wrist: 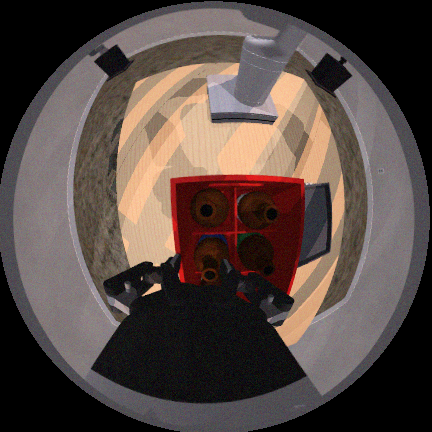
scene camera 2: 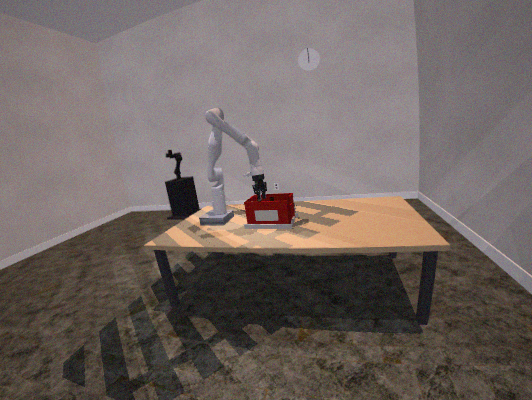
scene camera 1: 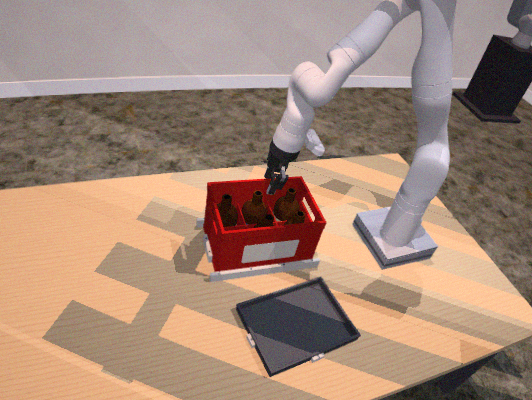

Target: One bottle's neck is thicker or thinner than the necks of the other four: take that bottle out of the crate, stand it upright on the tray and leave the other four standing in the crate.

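Where they show: gripper, fingertip midpoint: (wrist: 200, 263) (scene camera 2: 262, 199) (scene camera 1: 268, 185); arm's base, origin of the base link: (wrist: 249, 95) (scene camera 2: 220, 212) (scene camera 1: 394, 235).
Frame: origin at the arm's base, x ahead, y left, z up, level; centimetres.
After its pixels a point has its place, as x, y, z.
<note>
A red crate (scene camera 1: 233, 246) {51.6, 5.0, 6.7} (scene camera 2: 288, 208) {55.0, -7.8, 5.4} (wrist: 296, 225) {34.6, 3.4, 11.1} holds several brown bottles, all upright. Three stand in the back row, the left (scene camera 1: 226, 202) {51.6, -7.3, 10.0}, the middle (scene camera 1: 256, 200) {43.1, -8.4, 9.2} (wrist: 210, 252) {40.4, -9.7, 6.9} and the right (scene camera 1: 289, 198) {33.4, -9.0, 8.9} (wrist: 206, 209) {32.7, -10.1, 10.8}. Two stand in the front row (scene camera 1: 268, 218) {42.1, 0.0, 10.8} (scene camera 1: 298, 217) {33.8, -0.1, 10.4}. My gripper (scene camera 1: 275, 186) {39.7, -10.8, 12.4} (scene camera 2: 260, 194) {39.7, -10.8, 12.4} (wrist: 200, 263) {39.7, -10.8, 12.4} is open and has come down at the crate's back rim. In the wrist view its fingers stand on either side of the middle back bottle's neck without gripping it. The dark tray (scene camera 1: 298, 325) {37.1, 22.4, -4.9} (wrist: 318, 221) {36.4, 25.8, -5.0} lies empty in front of the crate.
The arm's grey base (scene camera 1: 395, 242) {2.4, 4.0, 1.7} (wrist: 241, 104) {4.5, -2.6, -0.2} stands to the right of the crate. White brackets (scene camera 1: 264, 270) {42.1, 5.7, -3.5} hold the crate in place. A black pedestal (scene camera 2: 182, 196) stands on the floor behind the table. The table's front edge is close behind the tray.
</note>
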